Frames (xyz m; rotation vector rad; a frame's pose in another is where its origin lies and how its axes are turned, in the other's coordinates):
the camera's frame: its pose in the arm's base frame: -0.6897 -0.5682 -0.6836 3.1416 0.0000 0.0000
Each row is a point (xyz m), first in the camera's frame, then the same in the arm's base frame.
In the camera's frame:
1: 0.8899 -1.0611 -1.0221
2: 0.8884 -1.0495 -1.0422
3: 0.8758 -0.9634 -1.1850
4: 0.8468 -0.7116 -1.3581
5: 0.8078 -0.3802 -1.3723
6: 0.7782 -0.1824 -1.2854
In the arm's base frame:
1: 0.2002 0.4929 0.3385
2: 0.1987 0.4813 0.3586
3: 0.1861 0.3952 0.5014
4: 0.1571 0.1434 0.6745
5: 0.1181 -0.1880 0.6887
6: 0.0885 -0.3858 0.6018

